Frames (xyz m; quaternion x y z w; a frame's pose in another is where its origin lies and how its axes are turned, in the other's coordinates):
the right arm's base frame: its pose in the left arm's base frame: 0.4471 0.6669 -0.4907 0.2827 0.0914 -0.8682 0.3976
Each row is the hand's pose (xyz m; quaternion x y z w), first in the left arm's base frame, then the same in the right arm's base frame.
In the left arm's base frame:
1: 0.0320 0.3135 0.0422 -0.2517 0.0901 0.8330 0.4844
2: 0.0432 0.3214 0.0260 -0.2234 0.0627 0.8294 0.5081
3: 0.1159 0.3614 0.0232 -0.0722 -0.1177 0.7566 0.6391
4: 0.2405 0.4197 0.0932 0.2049 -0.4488 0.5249 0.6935
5: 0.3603 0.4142 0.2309 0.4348 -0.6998 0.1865 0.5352
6: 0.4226 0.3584 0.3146 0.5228 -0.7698 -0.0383 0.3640
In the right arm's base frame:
1: 0.1429 -0.0370 0.7479 0.3914 -0.0085 -0.7032 0.5935
2: 0.1412 -0.0350 0.7269 0.3627 -0.0190 -0.7327 0.5755
3: 0.0791 -0.0080 0.6788 0.1763 -0.0460 -0.8823 0.4339
4: -0.0629 0.0502 0.6620 -0.2271 -0.0845 -0.9564 0.1631
5: -0.1997 0.1519 0.7274 0.6121 0.1031 0.7763 0.1098
6: -0.2439 0.2409 0.7917 0.7768 0.1037 0.5662 0.2554

